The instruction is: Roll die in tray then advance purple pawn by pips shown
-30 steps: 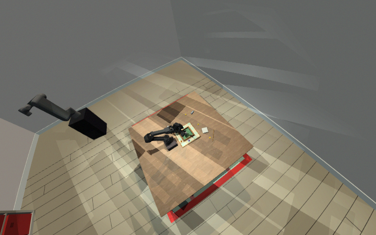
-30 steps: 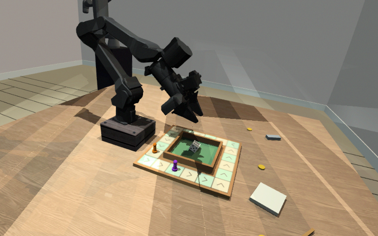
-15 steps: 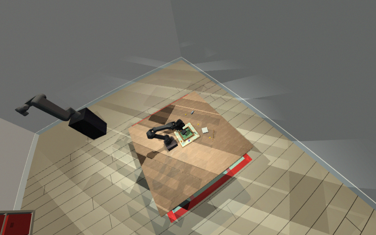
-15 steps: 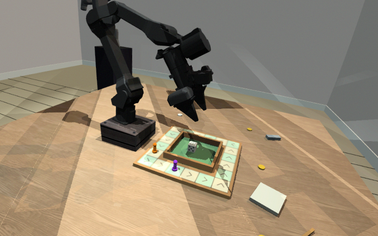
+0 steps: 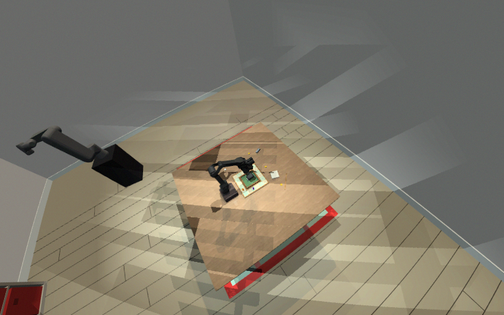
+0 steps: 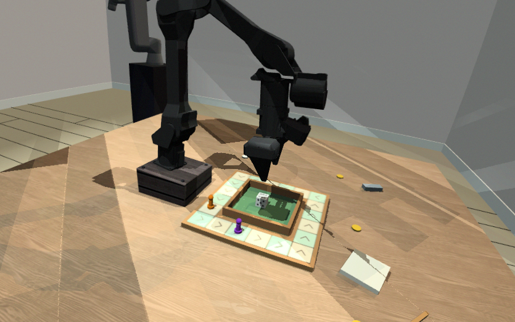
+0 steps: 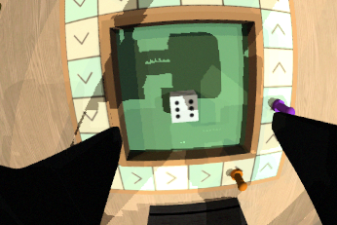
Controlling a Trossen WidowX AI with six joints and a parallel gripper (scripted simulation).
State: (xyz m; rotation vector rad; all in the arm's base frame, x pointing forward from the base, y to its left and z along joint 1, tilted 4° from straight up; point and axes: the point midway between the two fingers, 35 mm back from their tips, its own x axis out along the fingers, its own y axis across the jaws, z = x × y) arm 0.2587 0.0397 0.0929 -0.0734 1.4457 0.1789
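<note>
Right now the purple pawn is 1 cm behind my gripper tip, 11 cm to the right of it and 8 cm below it. From my gripper tip the other things lie so: white die 1 cm behind, 8 cm below; green tray 10 cm below; orange pawn 10 cm behind, 8 cm to the right, 8 cm below.
</note>
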